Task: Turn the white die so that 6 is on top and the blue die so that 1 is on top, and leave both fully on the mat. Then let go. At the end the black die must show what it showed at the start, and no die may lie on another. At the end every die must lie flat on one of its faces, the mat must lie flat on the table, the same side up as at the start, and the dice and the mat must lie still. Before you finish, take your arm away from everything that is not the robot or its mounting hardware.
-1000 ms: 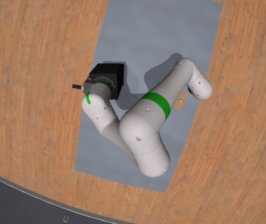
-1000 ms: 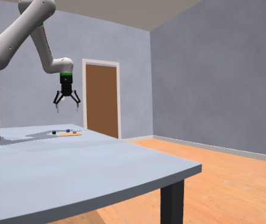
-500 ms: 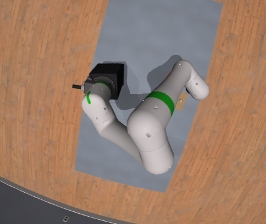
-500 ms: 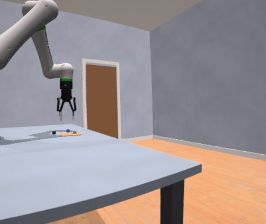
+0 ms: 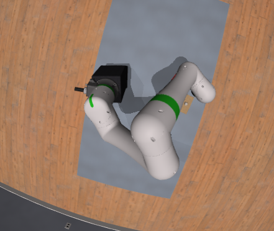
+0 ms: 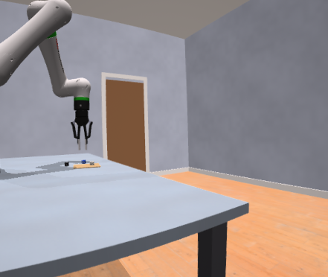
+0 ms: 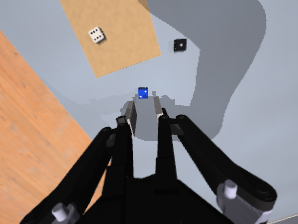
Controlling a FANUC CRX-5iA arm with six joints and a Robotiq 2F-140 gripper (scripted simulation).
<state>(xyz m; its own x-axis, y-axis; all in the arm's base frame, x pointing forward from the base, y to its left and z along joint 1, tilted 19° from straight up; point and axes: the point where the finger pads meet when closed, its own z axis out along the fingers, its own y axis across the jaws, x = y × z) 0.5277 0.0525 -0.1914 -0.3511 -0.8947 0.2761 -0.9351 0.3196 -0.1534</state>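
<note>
Right now the blue die is 100 mm below my hand. Also, from my hand: black die 110 mm behind, 100 mm below, 50 mm to the right; then tan mat 130 mm to the right, 110 mm below, 10 mm behind; then white die 140 mm to the right, 100 mm below, 20 mm ahead.
</note>
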